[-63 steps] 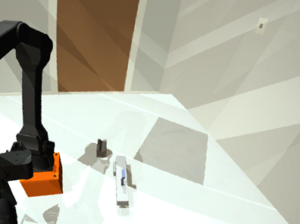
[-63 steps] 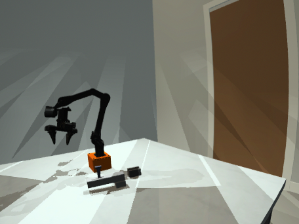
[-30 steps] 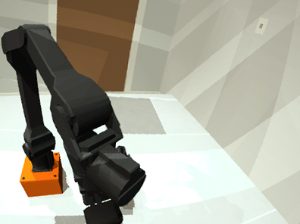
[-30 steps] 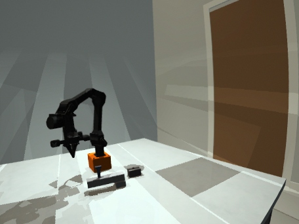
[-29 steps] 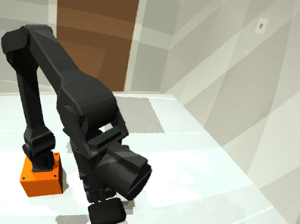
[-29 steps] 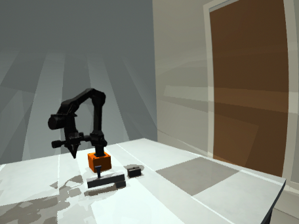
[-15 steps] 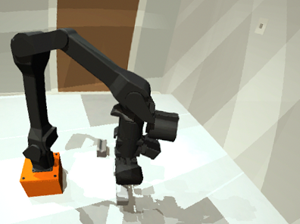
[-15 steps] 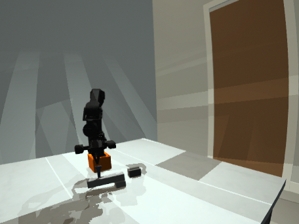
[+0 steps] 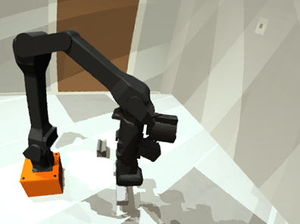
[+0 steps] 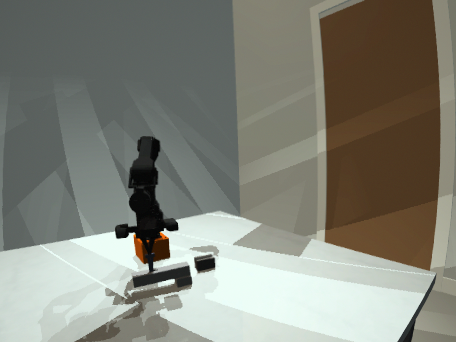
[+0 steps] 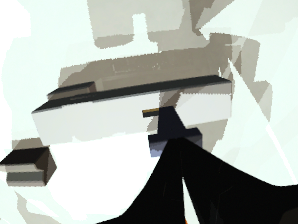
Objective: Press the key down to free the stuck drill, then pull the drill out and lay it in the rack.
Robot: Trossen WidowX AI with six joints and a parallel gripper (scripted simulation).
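Now: the blue key 3 cm below my gripper tip. From my gripper tip the other things lie so: grey rack 21 cm to the left, 10 cm below, 3 cm behind; housing block 8 cm below, 4 cm to the left, 1 cm ahead; drill 8 cm below, 5 cm to the left, 1 cm ahead.
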